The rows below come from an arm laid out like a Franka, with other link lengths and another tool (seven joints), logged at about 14 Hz.
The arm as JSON. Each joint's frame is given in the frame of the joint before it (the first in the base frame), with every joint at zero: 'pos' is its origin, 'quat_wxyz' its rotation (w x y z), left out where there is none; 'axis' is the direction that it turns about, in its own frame. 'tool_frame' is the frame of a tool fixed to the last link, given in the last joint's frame.
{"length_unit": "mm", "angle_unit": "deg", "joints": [
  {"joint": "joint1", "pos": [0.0, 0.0, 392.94], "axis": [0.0, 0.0, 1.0]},
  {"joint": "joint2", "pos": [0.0, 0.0, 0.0], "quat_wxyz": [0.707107, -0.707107, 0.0, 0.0], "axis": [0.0, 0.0, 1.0]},
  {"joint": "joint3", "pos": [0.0, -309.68, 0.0], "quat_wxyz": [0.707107, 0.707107, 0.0, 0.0], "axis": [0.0, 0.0, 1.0]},
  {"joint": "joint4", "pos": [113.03, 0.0, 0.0], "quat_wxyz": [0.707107, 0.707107, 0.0, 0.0], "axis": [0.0, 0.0, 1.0]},
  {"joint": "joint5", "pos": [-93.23, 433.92, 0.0], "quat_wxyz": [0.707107, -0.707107, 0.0, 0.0], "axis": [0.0, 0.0, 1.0]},
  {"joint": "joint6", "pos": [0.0, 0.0, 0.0], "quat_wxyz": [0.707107, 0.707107, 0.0, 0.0], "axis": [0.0, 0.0, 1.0]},
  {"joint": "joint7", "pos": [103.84, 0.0, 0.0], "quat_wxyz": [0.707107, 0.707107, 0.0, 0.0], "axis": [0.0, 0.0, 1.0]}
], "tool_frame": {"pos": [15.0, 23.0, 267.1], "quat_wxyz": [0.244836, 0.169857, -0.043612, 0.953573]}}
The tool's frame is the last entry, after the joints.
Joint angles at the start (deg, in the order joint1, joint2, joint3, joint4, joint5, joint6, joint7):
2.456 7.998 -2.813 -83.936 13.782 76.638 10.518
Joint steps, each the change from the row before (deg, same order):
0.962 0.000 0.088 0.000 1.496 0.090 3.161
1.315 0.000 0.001 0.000 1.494 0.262 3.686
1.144 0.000 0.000 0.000 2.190 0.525 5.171
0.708 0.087 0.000 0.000 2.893 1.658 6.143
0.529 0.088 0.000 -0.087 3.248 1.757 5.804
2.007 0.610 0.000 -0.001 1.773 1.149 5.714
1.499 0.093 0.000 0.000 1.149 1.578 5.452
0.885 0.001 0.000 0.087 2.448 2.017 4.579
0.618 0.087 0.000 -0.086 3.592 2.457 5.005
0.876 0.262 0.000 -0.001 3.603 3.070 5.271
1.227 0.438 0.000 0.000 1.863 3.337 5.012
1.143 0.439 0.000 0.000 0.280 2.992 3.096
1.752 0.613 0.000 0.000 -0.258 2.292 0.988
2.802 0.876 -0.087 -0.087 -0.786 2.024 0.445
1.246 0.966 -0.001 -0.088 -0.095 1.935 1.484
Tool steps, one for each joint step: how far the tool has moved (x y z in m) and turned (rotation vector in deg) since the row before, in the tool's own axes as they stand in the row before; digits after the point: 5 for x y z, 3 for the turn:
-0.00310 0.01761 0.00461 -0.490 -0.185 2.132
-0.00288 0.02040 0.00540 -0.314 -0.168 2.377
-0.00253 0.02202 0.00480 -0.443 -0.465 4.033
-0.00624 0.02038 0.00377 -0.734 -1.481 5.535
-0.00444 0.02070 0.00348 -1.304 -1.237 5.631
0.00512 0.02658 0.01379 0.089 0.474 4.168
0.00317 0.02093 0.00592 0.387 -0.570 4.160
0.00093 0.02246 0.00138 -1.345 -0.814 4.269
0.00154 0.02447 0.00171 -2.271 -0.382 5.501
0.00284 0.02684 0.00352 -2.357 -0.333 5.862
0.00310 0.02128 0.00778 -1.056 -0.838 5.086
0.00083 0.01354 0.00854 -0.435 -1.366 2.838
0.00870 0.01169 0.01369 -0.250 -0.721 0.060
0.01952 0.01144 0.02139 0.383 -0.207 -1.464
0.00578 0.00592 0.01607 0.306 -0.391 1.072

